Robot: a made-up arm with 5 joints. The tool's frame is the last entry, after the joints. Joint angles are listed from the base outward. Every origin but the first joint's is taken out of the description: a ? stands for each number. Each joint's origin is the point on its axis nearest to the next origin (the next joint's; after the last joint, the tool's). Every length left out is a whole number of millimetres.
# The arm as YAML. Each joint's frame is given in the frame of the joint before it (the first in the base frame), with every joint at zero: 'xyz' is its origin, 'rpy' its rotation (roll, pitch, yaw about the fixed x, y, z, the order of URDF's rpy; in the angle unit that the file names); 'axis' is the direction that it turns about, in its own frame. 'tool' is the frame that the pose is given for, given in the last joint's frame.
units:
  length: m
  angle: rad
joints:
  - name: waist
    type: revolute
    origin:
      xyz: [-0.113, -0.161, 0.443]
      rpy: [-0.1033, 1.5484, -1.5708]
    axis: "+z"
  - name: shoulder
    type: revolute
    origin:
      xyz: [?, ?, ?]
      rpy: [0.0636, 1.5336, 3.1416]
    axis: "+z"
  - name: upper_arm
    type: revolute
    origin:
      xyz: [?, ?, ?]
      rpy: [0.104, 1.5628, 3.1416]
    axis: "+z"
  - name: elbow
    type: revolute
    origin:
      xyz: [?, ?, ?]
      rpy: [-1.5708, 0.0, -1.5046]
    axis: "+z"
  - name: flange
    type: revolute
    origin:
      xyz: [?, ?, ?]
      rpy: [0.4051, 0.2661, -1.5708]
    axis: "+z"
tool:
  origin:
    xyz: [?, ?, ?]
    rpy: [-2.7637, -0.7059, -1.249]
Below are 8 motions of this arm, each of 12 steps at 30 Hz.
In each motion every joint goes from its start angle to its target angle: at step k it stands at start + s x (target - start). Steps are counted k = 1, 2, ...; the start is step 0. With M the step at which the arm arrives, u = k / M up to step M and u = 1 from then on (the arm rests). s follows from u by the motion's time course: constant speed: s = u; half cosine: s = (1 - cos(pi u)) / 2; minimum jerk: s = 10 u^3 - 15 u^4 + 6 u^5.
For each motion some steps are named. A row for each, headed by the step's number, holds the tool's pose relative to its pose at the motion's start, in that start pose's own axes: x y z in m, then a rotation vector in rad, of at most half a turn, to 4 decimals.
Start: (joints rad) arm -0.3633 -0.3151 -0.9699 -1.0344 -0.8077
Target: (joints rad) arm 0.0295 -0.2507 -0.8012 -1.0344 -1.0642
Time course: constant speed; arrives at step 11
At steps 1, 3, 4, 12:
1: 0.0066 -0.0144 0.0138 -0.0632 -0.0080 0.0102
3: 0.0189 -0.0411 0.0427 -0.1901 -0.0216 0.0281
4: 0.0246 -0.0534 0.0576 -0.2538 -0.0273 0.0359
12: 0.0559 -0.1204 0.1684 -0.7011 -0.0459 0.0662

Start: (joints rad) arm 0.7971 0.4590 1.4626 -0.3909 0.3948
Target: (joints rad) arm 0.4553 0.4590 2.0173 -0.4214 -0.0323
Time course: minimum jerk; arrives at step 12
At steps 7, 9, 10, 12:
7: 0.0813 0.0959 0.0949 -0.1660 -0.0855 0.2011
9: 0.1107 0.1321 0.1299 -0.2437 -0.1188 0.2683
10: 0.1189 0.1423 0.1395 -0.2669 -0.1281 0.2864
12: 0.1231 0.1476 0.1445 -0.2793 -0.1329 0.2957

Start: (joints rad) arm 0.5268 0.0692 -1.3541 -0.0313 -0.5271
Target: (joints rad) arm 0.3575 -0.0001 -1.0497 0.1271 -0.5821
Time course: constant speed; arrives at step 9
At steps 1, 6, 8, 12:
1: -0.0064 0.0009 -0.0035 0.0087 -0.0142 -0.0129
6: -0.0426 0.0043 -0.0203 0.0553 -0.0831 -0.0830
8: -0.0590 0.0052 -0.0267 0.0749 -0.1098 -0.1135
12: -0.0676 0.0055 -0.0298 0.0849 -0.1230 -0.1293

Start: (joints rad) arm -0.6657 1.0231 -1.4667 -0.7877 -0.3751
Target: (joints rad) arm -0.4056 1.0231 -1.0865 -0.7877 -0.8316
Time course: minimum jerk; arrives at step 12
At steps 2, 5, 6, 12:
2: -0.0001 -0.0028 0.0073 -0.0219 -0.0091 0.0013
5: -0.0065 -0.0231 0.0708 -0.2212 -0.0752 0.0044
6: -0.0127 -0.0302 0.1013 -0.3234 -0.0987 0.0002
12: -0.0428 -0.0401 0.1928 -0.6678 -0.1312 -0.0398

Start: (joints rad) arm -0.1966 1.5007 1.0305 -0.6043 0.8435
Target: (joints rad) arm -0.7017 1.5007 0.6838 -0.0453 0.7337
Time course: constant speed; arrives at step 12
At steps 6, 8, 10, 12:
6: -0.1314 -0.0139 -0.0608 0.1055 -0.0580 -0.4920
8: -0.1775 -0.0067 -0.0821 0.1334 -0.0676 -0.6562
10: -0.2235 0.0068 -0.1032 0.1573 -0.0715 -0.8202
12: -0.2687 0.0268 -0.1237 0.1773 -0.0693 -0.9835

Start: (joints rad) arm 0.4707 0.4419 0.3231 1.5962 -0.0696
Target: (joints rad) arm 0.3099 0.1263 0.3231 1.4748 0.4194
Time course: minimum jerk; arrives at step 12
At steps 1, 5, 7, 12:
1: -0.0010 -0.0010 0.0003 0.0012 -0.0015 -0.0027
5: -0.0742 -0.0596 0.0192 0.0849 -0.1093 -0.1810
7: -0.1434 -0.1008 0.0320 0.1617 -0.2168 -0.3319
12: -0.2228 -0.1346 0.0413 0.2514 -0.3497 -0.4904

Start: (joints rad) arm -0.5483 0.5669 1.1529 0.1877 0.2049
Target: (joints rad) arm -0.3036 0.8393 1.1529 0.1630 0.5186
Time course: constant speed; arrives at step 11
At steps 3, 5, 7, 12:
3: 0.0254 -0.0249 -0.0310 0.1236 -0.0008 0.0167
5: 0.0439 -0.0385 -0.0524 0.2042 0.0041 0.0281
7: 0.0634 -0.0494 -0.0743 0.2828 0.0134 0.0396
12: 0.1048 -0.0634 -0.1182 0.4337 0.0448 0.0626

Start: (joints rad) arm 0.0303 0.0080 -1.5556 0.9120 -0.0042
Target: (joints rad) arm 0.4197 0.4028 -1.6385 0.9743 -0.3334
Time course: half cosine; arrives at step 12
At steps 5, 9, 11, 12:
5: 0.0782 0.0722 0.1150 -0.0249 -0.1420 0.1278
9: 0.1397 0.1441 0.2945 -0.0631 -0.3427 0.2387
11: 0.1482 0.1571 0.3465 -0.0740 -0.3979 0.2571
12: 0.1491 0.1586 0.3534 -0.0755 -0.4052 0.2592

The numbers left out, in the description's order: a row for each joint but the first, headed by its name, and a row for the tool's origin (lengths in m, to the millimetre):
shoulder: 0.265 0.087 0.0
upper_arm: -0.116 0.437 0.0
elbow: 0.186 0.033 0.0
flange: -0.125 0.035 0.0
tool: 0.185 -0.008 0.0

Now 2 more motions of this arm.
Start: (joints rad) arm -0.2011 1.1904 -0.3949 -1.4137 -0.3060
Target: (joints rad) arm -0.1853 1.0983 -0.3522 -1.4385 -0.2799
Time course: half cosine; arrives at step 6
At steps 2, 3, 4, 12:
2: 0.0046 0.0002 0.0031 -0.0016 -0.0107 -0.0228
3: 0.0092 0.0003 0.0063 -0.0034 -0.0214 -0.0457
4: 0.0137 0.0002 0.0095 -0.0053 -0.0318 -0.0686
12: 0.0183 0.0000 0.0126 -0.0074 -0.0422 -0.0915

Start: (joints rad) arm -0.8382 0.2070 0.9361 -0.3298 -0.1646
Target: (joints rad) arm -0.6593 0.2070 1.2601 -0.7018 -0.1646
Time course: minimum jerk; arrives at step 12
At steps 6, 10, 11, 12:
6: 0.0236 0.0375 0.0270 -0.1054 -0.2121 0.2120
10: 0.0265 0.0763 0.0511 -0.2403 -0.4029 0.3928
11: 0.0261 0.0789 0.0525 -0.2504 -0.4151 0.4039
12: 0.0261 0.0793 0.0527 -0.2521 -0.4171 0.4058

